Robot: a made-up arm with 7 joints.
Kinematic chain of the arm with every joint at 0, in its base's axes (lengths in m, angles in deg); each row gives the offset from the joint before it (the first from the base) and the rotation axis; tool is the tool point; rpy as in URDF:
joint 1: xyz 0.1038 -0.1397 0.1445 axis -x
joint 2: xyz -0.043 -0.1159 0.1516 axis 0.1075 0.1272 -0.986
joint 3: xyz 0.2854 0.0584 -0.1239 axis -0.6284 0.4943 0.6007
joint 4: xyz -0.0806 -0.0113 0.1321 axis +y
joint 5: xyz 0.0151 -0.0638 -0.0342 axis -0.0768 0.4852 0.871
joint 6: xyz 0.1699 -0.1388 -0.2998 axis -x
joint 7: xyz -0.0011 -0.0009 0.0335 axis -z
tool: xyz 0.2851 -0.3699 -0.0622 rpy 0 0 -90
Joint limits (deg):
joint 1: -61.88..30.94
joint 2: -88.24..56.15
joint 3: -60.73..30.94
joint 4: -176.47..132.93
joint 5: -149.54..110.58
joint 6: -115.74..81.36
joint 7: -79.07..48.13
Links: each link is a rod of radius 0.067 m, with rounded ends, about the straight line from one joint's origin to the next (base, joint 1, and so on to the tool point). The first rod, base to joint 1, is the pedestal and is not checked.
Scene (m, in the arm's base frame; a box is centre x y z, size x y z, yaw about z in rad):
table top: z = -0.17
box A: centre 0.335 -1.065 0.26 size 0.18 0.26 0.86 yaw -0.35
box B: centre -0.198 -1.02 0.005 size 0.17 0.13 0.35 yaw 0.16
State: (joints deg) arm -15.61 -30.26 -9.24 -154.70 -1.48 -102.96 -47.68
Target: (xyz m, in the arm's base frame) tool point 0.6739 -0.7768 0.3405
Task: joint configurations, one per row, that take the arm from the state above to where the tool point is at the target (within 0.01 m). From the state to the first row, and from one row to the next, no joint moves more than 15 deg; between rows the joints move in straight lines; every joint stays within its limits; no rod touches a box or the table.
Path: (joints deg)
1: -8.77 -41.09 -12.09 -157.08 -13.87 -96.95 -46.13
2: -1.93 -51.92 -14.94 -159.45 -26.25 -90.94 -44.58
3: 4.90 -62.75 -17.79 -161.83 -38.64 -84.93 -43.03
4: 11.74 -73.58 -20.64 -164.20 -51.03 -78.92 -41.48
5: 18.58 -84.42 -23.49 -166.58 -63.41 -72.91 -39.93
6: 5.23 -76.98 -16.93 -159.58 -67.82 -77.51 -40.84
7: -8.12 -69.55 -10.36 -152.59 -72.23 -82.12 -41.76
8: -21.47 -62.11 -3.80 -145.59 -76.64 -86.72 -42.68
9: -34.82 -54.68 2.77 -138.60 -81.05 -91.32 -43.59

